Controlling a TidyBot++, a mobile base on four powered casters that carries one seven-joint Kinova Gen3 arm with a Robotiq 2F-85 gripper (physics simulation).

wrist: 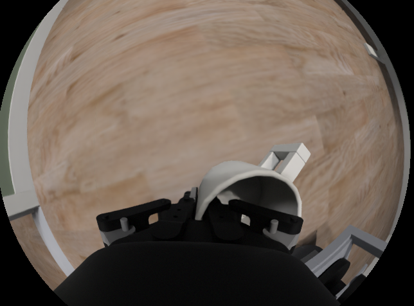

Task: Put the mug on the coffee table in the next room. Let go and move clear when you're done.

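Observation:
A white mug point(227, 175) with a square handle is at the lower middle of the wrist view, its open rim facing the camera and its handle pointing up and to the right. My gripper point(200, 195) is shut on the mug's wall at the left side of the rim, one finger inside the mug and one outside. The mug is held above a wood-patterned floor. The fingertips are partly hidden by the mug's wall. The coffee table does not show in this view.
The wooden floor point(165, 100) spreads below. A white baseboard point(22, 115) and green wall run along the left, with a short wall end at lower left. A grey wall edge curves along the right. Grey and black parts of the base point(335, 250) show at lower right.

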